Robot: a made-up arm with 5 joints.
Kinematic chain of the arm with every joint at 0, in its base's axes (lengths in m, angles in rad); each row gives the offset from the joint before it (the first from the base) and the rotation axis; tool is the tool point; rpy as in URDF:
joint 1: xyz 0.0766 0 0.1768 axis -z
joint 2: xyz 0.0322 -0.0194 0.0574 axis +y
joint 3: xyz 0.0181 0 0.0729 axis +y
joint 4: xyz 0.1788 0 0.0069 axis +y
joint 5: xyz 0.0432 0.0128 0 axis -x
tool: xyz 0 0 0 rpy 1.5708 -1.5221 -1.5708
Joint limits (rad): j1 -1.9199..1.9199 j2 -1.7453..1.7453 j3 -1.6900..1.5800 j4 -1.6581..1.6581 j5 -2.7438..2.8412
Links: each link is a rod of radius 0.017 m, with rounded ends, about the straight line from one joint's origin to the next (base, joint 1, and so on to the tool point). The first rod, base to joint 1, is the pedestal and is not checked.
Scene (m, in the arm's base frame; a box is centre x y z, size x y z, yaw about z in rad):
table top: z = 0
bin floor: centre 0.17 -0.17 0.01 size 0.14 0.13 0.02 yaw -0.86
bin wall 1: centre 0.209 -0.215 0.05 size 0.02 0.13 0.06 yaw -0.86
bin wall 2: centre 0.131 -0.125 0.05 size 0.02 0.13 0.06 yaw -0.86
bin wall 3: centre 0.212 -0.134 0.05 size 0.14 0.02 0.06 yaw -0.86
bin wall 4: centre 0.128 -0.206 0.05 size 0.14 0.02 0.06 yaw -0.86
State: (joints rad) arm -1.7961 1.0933 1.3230 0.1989 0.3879
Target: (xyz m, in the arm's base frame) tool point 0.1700 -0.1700 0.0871
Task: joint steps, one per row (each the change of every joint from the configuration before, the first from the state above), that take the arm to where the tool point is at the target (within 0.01 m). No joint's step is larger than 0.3 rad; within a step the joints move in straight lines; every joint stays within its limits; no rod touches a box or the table.
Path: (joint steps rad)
1: 0.2526 -0.1579 -0.1507 0.0204 -0.1514
2: 0.2527 -0.1579 -0.1507 0.0204 -0.1514
3: 0.2526 -0.1579 -0.1507 0.0204 -0.1515
4: 0.2526 -0.1579 -0.1507 0.0204 -0.1514
5: 0.2527 -0.1579 -0.1507 0.0205 -0.1514
6: 0.2612 -0.0472 0.0449 -0.0126 0.1262
7: 0.2612 -0.0472 0.0450 -0.0127 0.1262
8: 0.2612 -0.0472 0.0450 -0.0126 0.1262
9: 0.2612 -0.0472 0.0450 -0.0126 0.1261
10: 0.2613 -0.0472 0.0449 -0.0126 0.1262
11: 0.2612 -0.0472 0.0450 -0.0126 0.1262
12: 0.0000 0.1999 -0.1177 -0.0661 0.0000
13: 0.0000 0.1998 -0.1177 -0.0661 0.0000
14: 0.0000 0.1999 -0.1177 -0.0662 0.0000

